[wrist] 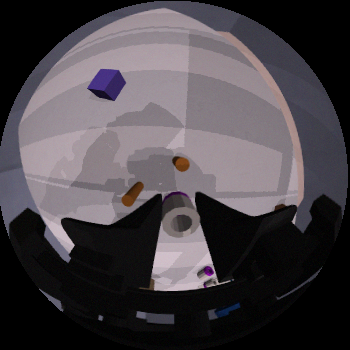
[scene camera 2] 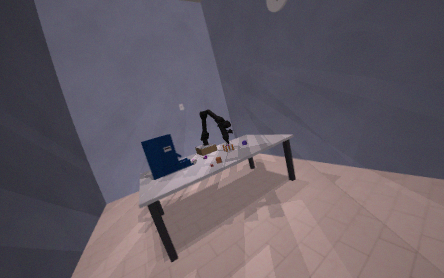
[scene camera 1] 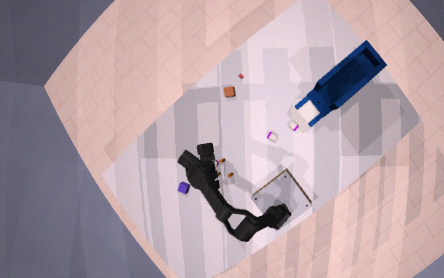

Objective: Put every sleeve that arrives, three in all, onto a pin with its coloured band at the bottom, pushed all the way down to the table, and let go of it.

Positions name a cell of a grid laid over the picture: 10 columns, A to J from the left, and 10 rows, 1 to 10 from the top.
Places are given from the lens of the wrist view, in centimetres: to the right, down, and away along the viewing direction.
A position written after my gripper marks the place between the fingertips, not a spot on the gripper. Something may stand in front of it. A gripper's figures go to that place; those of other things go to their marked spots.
my gripper (wrist: F6): 0, 2, 10
purple cube (wrist: D3): -9, -13, 10
